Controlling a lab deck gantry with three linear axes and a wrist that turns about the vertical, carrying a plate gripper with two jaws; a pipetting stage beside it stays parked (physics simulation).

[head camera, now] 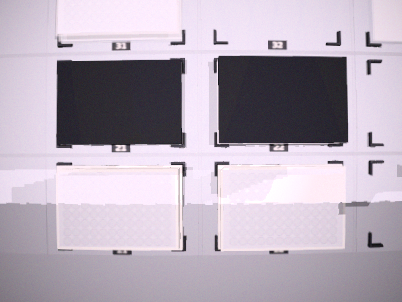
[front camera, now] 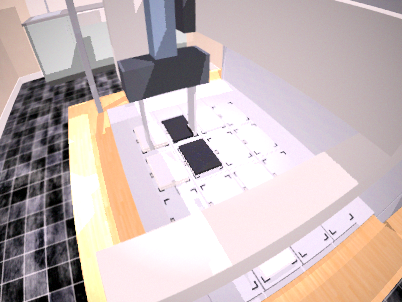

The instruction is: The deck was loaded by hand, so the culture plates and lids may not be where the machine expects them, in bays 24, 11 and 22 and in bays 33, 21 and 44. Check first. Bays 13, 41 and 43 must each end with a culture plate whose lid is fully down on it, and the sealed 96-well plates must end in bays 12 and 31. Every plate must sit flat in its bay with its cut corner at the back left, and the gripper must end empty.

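Places are measured from the robot's base along level axes (x ahead, y left, z up), in centimetres.
Pixels of known places: gripper, fingertip midpoint: point(front camera: 171, 137); robot's base at its link origin: point(head camera: 62, 246) point(front camera: 134, 130).
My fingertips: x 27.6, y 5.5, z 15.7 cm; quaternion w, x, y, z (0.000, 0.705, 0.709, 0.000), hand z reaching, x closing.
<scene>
For each thing: its top centre in the pictures, then the offset to it from my fingertips. "pt": a spot on its surface instead.
- left plate at its top centre: point(head camera: 116, 209) point(front camera: 149, 134) dx -21.2, dy -1.2, dz -14.2 cm
- right plate at its top centre: point(head camera: 283, 208) point(front camera: 166, 166) dx -4.8, dy -1.2, dz -14.2 cm
- pale piece at a spot on its surface: point(head camera: 391, 20) pt dx +7.1, dy +18.1, dz -14.9 cm
My gripper point(front camera: 173, 141) hangs above the deck in the front view, jaws wide apart, nothing held; it does not show in the head view. A dark-topped plate point(front camera: 177, 128) point(head camera: 120, 102) lies in bay 21 and another dark-topped plate point(front camera: 200, 156) point(head camera: 282, 99), with a pale edge beneath, in bay 22. Pale plates with a round-well pattern lie in bay 11, the left plate point(head camera: 119, 215), and bay 12, the right plate point(head camera: 282, 220) point(front camera: 167, 169). A pale plate point(head camera: 119, 17) shows partly in bay 31. A pale piece point(head camera: 391, 20) shows partly at the upper right.
A pale beam point(front camera: 225, 220) crosses the near side of the front view and hides part of the deck. Another pale plate point(front camera: 278, 266) lies beyond it, nearer the camera. A large pale panel point(front camera: 310, 70) covers the upper right. A wooden edge point(front camera: 117, 200) borders the deck's left side.
</scene>
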